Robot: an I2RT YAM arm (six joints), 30 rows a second.
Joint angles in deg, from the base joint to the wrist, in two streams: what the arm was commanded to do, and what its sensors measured. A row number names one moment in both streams.
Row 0, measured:
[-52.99, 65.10, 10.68, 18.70, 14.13, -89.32]
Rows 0 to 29, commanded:
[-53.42, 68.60, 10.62, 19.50, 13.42, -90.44]
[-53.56, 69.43, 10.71, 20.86, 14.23, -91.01]
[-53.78, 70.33, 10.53, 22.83, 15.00, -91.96]
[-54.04, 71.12, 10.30, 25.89, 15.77, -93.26]
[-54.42, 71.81, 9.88, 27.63, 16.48, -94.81]
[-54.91, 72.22, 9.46, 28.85, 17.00, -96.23]
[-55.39, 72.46, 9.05, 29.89, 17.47, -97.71]
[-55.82, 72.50, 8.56, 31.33, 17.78, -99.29]
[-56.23, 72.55, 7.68, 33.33, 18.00, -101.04]
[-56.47, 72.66, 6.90, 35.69, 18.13, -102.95]
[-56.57, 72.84, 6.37, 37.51, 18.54, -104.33]
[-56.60, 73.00, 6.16, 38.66, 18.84, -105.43]
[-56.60, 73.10, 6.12, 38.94, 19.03, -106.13]
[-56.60, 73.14, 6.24, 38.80, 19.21, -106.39]
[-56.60, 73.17, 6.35, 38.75, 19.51, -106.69]
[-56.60, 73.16, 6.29, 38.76, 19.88, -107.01]
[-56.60, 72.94, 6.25, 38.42, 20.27, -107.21]
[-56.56, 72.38, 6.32, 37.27, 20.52, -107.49]
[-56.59, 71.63, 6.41, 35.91, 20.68, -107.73]
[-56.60, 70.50, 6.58, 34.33, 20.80, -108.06]
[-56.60, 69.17, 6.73, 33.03, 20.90, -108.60]
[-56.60, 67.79, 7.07, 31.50, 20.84, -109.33]
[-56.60, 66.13, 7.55, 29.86, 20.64, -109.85]
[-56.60, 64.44, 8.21, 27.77, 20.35, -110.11]
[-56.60, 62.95, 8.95, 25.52, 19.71, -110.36]
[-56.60, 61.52, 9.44, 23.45, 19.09, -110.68]
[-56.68, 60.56, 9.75, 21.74, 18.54, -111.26]
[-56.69, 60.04, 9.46, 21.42, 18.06, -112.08]
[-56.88, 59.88, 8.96, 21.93, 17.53, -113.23]
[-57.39, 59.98, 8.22, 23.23, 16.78, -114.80]
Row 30, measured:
[-56.40, 60.95, 8.08, 25.21, 19.11, -110.26]
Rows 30 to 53, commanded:
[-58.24, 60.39, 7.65, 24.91, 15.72, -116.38]
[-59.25, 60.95, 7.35, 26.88, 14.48, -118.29]
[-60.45, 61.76, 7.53, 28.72, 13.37, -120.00]
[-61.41, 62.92, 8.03, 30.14, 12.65, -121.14]
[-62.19, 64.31, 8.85, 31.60, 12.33, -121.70]
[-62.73, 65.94, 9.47, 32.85, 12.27, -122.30]
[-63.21, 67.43, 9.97, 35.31, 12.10, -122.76]
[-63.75, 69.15, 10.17, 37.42, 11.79, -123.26]
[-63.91, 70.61, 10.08, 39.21, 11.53, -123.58]
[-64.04, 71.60, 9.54, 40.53, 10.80, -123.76]
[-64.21, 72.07, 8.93, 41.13, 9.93, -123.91]
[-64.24, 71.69, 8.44, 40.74, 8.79, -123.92]
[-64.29, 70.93, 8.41, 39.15, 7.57, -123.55]
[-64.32, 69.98, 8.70, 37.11, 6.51, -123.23]
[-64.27, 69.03, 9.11, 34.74, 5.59, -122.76]
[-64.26, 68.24, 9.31, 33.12, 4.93, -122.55]
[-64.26, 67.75, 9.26, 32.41, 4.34, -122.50]
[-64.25, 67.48, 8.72, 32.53, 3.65, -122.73]
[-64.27, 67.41, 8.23, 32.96, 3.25, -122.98]
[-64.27, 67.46, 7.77, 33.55, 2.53, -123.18]
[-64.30, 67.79, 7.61, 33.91, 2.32, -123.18]
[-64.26, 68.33, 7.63, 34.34, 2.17, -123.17]
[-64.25, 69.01, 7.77, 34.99, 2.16, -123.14]
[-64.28, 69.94, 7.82, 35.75, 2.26, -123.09]
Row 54, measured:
[-64.62, 68.27, 8.08, 32.32, 6.46, -120.27]
